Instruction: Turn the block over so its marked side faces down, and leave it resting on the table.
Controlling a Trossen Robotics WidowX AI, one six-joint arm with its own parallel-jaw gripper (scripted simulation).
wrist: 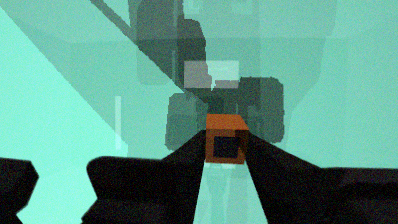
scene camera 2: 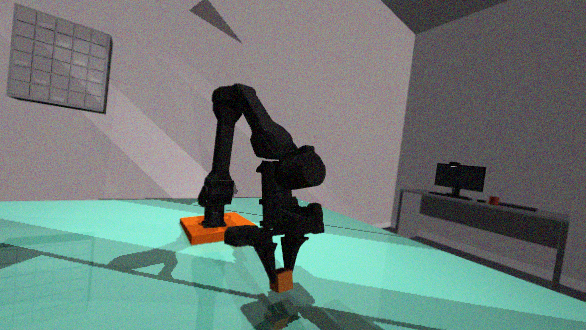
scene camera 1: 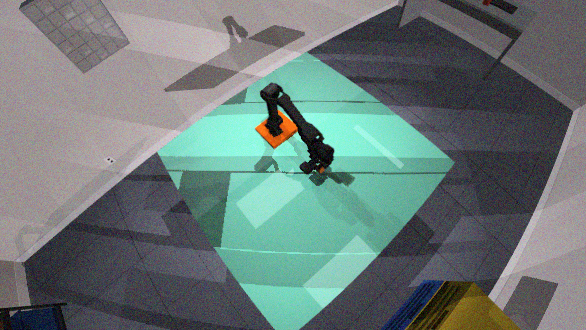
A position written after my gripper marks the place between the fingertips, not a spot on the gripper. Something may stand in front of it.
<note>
My gripper (scene camera 2: 281,280) carries an orange block.
My gripper also shows in the wrist view (wrist: 223,135).
</note>
